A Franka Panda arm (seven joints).
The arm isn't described. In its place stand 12 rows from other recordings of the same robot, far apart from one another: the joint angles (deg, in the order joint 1, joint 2, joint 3, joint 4, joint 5, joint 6, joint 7), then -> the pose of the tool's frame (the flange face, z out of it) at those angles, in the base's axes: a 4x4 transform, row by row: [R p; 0 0 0 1], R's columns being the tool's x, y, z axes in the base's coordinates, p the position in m.
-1.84 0.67 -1.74 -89.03 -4.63 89.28 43.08 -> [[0.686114 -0.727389 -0.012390 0.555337], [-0.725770 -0.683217 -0.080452 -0.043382], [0.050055 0.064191 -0.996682 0.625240], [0 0 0 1]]
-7.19 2.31 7.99 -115.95 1.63 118.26 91.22 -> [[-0.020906 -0.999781 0.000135 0.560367], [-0.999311 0.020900 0.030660 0.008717], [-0.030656 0.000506 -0.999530 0.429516], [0 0 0 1]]
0.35 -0.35 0.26 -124.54 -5.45 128.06 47.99 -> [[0.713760 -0.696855 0.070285 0.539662], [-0.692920 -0.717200 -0.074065 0.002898], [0.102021 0.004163 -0.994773 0.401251], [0 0 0 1]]
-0.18 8.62 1.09 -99.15 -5.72 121.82 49.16 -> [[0.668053 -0.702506 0.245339 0.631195], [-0.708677 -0.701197 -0.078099 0.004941], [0.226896 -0.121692 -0.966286 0.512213], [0 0 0 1]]
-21.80 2.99 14.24 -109.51 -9.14 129.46 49.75 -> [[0.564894 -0.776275 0.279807 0.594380], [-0.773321 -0.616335 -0.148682 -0.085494], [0.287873 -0.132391 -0.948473 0.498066], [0 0 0 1]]
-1.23 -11.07 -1.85 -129.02 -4.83 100.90 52.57 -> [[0.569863 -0.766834 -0.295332 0.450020], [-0.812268 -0.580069 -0.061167 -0.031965], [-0.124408 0.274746 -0.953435 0.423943], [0 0 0 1]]
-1.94 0.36 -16.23 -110.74 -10.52 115.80 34.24 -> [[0.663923 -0.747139 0.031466 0.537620], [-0.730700 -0.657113 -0.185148 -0.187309], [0.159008 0.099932 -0.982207 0.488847], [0 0 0 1]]
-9.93 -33.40 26.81 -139.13 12.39 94.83 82.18 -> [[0.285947 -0.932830 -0.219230 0.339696], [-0.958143 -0.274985 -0.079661 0.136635], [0.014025 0.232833 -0.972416 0.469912], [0 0 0 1]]
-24.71 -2.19 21.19 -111.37 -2.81 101.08 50.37 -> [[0.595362 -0.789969 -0.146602 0.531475], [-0.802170 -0.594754 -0.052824 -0.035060], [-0.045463 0.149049 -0.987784 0.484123], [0 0 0 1]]
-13.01 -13.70 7.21 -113.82 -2.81 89.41 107.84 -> [[-0.390083 -0.899990 -0.194559 0.462413], [-0.911325 0.407563 -0.058133 -0.047425], [0.131614 0.154630 -0.979167 0.551145], [0 0 0 1]]
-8.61 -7.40 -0.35 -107.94 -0.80 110.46 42.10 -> [[0.619832 -0.766481 0.168270 0.532093], [-0.772776 -0.633481 -0.038981 -0.085044], [0.136474 -0.105874 -0.984970 0.577624], [0 0 0 1]]
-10.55 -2.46 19.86 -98.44 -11.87 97.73 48.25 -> [[0.787360 -0.613050 0.065068 0.546745], [-0.589730 -0.779733 -0.210323 0.073642], [0.179674 0.127227 -0.975464 0.590885], [0 0 0 1]]
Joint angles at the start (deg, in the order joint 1, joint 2, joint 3, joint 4, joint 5, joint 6, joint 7):
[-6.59 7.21 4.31 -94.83 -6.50 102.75 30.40]
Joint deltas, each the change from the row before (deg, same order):
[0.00 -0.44 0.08 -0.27 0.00 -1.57 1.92]
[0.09 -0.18 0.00 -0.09 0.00 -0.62 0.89]
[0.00 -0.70 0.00 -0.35 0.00 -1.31 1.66]
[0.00 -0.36 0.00 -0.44 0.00 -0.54 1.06]
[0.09 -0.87 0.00 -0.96 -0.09 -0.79 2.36]
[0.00 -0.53 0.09 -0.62 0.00 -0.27 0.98]
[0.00 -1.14 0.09 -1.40 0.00 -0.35 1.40]
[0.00 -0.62 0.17 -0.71 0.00 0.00 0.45]
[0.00 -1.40 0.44 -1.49 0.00 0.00 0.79]
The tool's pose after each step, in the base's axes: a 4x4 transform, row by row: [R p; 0 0 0 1], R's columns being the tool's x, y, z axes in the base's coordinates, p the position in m. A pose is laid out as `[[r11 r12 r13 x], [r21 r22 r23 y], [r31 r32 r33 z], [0 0 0 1]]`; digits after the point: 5 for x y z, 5 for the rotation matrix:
[[0.83661 -0.54761 -0.01437 0.59778], [-0.54605 -0.83157 -0.10160 -0.03503], [0.04369 0.09285 -0.99472 0.53143], [0 0 0 1]]
[[0.82865 -0.55927 -0.02348 0.59587], [-0.55850 -0.82324 -0.10175 -0.03409], [0.03757 0.09743 -0.99453 0.53163], [0 0 0 1]]
[[0.81133 -0.58319 -0.04033 0.59029], [-0.58395 -0.80530 -0.10250 -0.03393], [0.02730 0.10671 -0.99392 0.53403], [0 0 0 1]]
[[0.80013 -0.59764 -0.05116 0.58719], [-0.59947 -0.79378 -0.10274 -0.03379], [0.02080 0.11287 -0.99339 0.53329], [0 0 0 1]]
[[0.77550 -0.62785 -0.06641 0.58088], [-0.63117 -0.76848 -0.10521 -0.03266], [0.01502 0.12351 -0.99223 0.53310], [0 0 0 1]]
[[0.76547 -0.63937 -0.07253 0.57738], [-0.64335 -0.75823 -0.10577 -0.03153], [0.01263 0.12763 -0.99174 0.53296], [0 0 0 1]]
[[0.75043 -0.65571 -0.08304 0.57009], [-0.66090 -0.74280 -0.10710 -0.03011], [0.00854 0.13525 -0.99077 0.53235], [0 0 0 1]]
[[0.74728 -0.65914 -0.08432 0.56664], [-0.66446 -0.73948 -0.10803 -0.02814], [0.00886 0.13676 -0.99057 0.53265], [0 0 0 1]]
[[0.74333 -0.66348 -0.08515 0.55903], [-0.66883 -0.73515 -0.11052 -0.02322], [0.01073 0.13910 -0.99022 0.53413], [0 0 0 1]]

